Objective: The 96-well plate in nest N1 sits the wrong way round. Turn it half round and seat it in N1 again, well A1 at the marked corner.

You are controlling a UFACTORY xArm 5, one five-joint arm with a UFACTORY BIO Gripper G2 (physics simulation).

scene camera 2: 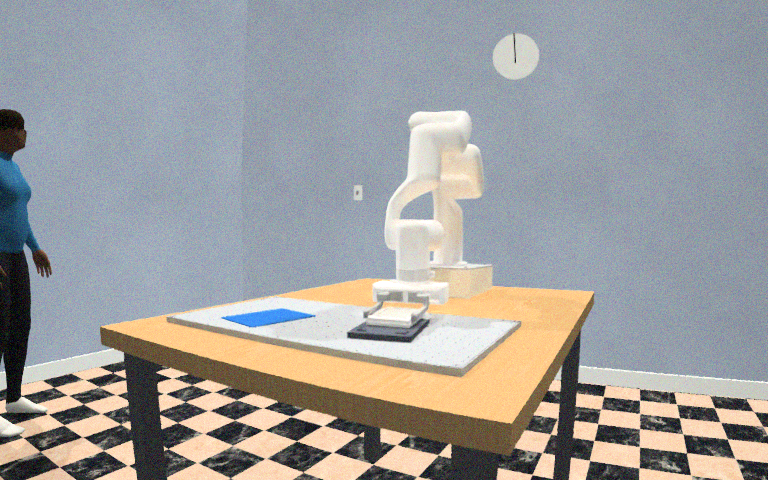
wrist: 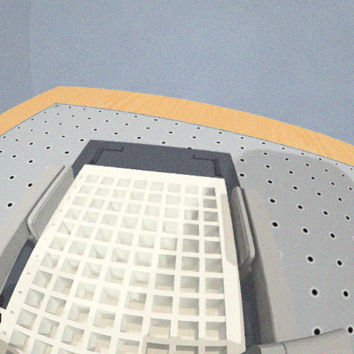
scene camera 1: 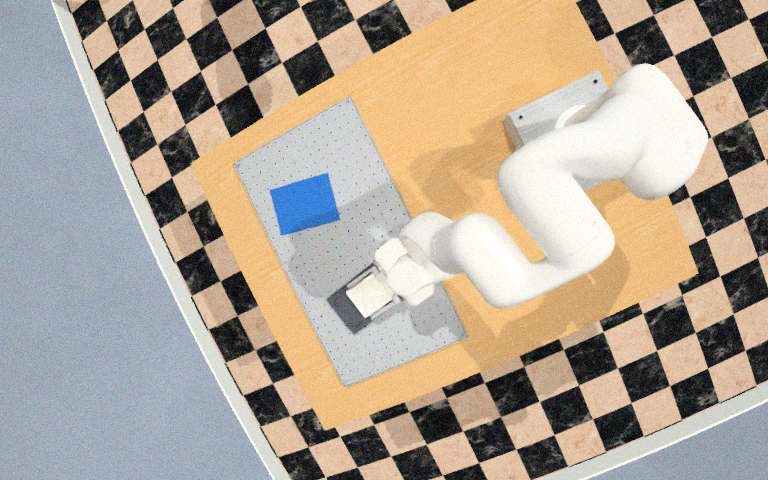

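Observation:
The white 96-well plate is held level between the fingers of my gripper, which is shut on its two long sides. The plate is over the dark nest N1, shifted toward the robot's base, with the nest's far strip and two corner marks uncovered. In the wrist view, small numbers run along the plate's left edge, low ones nearest the camera. The nest's near part and its A1 label are hidden. Any small gap under the plate is hard to judge.
A flat blue rectangle lies on the grey perforated board, apart from the nest. The wooden table extends around the board. A person stands left of the table.

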